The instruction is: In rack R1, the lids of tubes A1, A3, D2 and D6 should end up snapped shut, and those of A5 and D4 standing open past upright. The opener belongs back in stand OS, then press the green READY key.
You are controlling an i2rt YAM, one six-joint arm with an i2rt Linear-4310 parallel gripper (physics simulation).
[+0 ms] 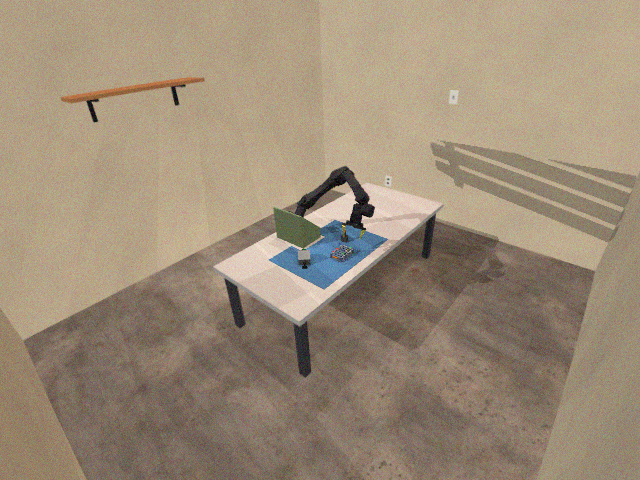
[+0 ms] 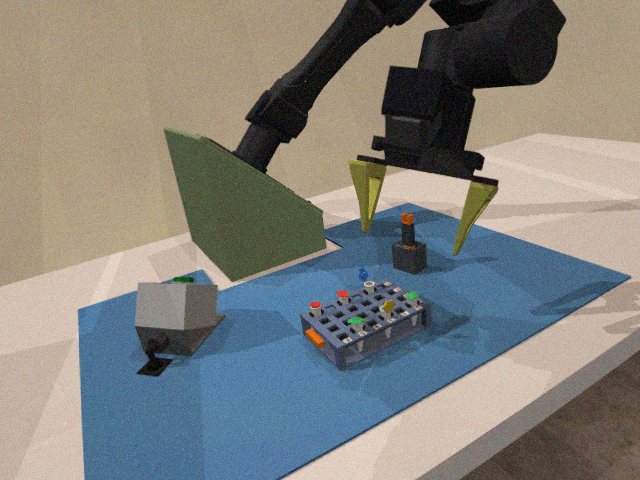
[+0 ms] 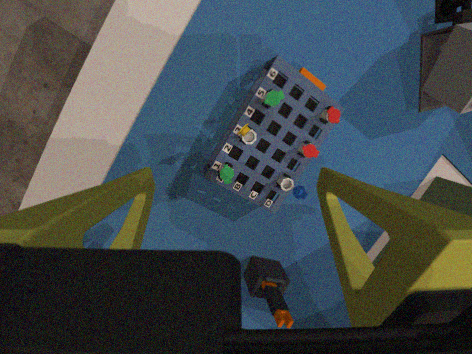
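Seen in the pictures: gripper, fingertip midpoint: (image 1: 351, 238) (image 2: 408, 243) (image 3: 235, 176); arm's base at its link origin: (image 1: 297, 217) (image 2: 245, 169).
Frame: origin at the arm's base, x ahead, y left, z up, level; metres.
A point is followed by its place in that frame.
Observation:
Rack R1 (image 1: 336, 258) @(x 0.373, y -0.135, z -0.120 m) (image 2: 336, 351) @(x 0.402, y -0.132, z -0.115 m) (image 3: 209, 175) @(x 0.418, y -0.010, z -0.109 m) stands on the blue mat. Green lids lie over tubes A1 (image 2: 412, 295) @(x 0.407, y -0.020, z -0.097 m) (image 3: 227, 173) @(x 0.406, y -0.020, z -0.097 m) and A5 (image 2: 355, 320) @(x 0.395, y -0.097, z -0.097 m) (image 3: 274, 98) @(x 0.395, y -0.097, z -0.097 m), red lids over D4 (image 2: 342, 293) @(x 0.340, y -0.069, z -0.097 m) (image 3: 310, 150) @(x 0.341, y -0.070, z -0.097 m) and D6 (image 2: 315, 304) @(x 0.338, y -0.108, z -0.095 m) (image 3: 333, 115) @(x 0.337, y -0.107, z -0.095 m); whether they are snapped is too small to tell. A3's yellow lid (image 2: 388, 305) @(x 0.412, y -0.063, z -0.087 m) (image 3: 244, 131) @(x 0.410, y -0.061, z -0.085 m) stands raised. D2's blue lid (image 2: 363, 273) @(x 0.338, y -0.032, z -0.086 m) (image 3: 299, 192) @(x 0.338, y -0.030, z -0.085 m) hangs open outward. The black opener (image 2: 407, 235) @(x 0.304, y 0.086, z -0.084 m) (image 3: 276, 300) @(x 0.305, y 0.086, z -0.079 m) with orange prongs is upright in stand OS (image 2: 408, 258) @(x 0.313, y 0.077, z -0.115 m) (image 3: 257, 270) @(x 0.322, y 0.078, z -0.111 m). My gripper (image 1: 352, 236) @(x 0.420, y -0.036, z -0.021 m) (image 2: 410, 242) @(x 0.420, y -0.036, z -0.021 m) (image 3: 235, 176) @(x 0.420, y -0.036, z -0.021 m) is open, empty, above the mat near the stand.
A grey housing (image 1: 303, 256) @(x 0.220, y -0.256, z -0.084 m) (image 2: 170, 310) @(x 0.234, y -0.244, z -0.082 m) (image 3: 450, 70) @(x 0.231, y -0.207, z -0.103 m) has a green piece (image 2: 183, 279) @(x 0.199, y -0.210, z -0.067 m) showing behind it, possibly the READY key. A dark small fixture (image 2: 155, 365) @(x 0.246, y -0.281, z -0.134 m) is beside it. A tall green panel (image 1: 292, 227) @(x 0.035, y -0.107, z -0.012 m) (image 2: 248, 222) @(x 0.120, y -0.070, z -0.053 m) stands at the mat's back edge.

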